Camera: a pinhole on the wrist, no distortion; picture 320 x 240 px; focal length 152.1 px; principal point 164.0 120.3 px. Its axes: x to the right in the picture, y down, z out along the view. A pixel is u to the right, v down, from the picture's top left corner.
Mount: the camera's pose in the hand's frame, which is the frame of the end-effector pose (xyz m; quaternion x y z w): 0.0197 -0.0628 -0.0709 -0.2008 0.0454 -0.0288 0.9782
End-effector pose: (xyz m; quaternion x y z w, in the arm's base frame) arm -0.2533 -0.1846 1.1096 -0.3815 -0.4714 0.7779 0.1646
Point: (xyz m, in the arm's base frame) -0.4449 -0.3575 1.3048
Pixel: 110.3 31.3
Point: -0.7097 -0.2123 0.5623
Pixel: 296.2 230.0
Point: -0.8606 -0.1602 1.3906
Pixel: outside the picture
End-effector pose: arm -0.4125 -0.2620 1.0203 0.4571 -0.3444 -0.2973 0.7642
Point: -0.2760 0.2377 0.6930
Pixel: behind the camera
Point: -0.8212 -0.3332 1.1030
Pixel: 84.4 69.4
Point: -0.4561 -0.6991 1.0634
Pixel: 303.1 22.9
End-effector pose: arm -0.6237 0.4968 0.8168 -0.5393 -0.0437 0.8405 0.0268
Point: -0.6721 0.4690 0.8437
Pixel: 120.2 150.2
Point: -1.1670 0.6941 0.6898
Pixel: 268.7 19.1
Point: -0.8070 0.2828 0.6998
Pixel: 215.9 214.4
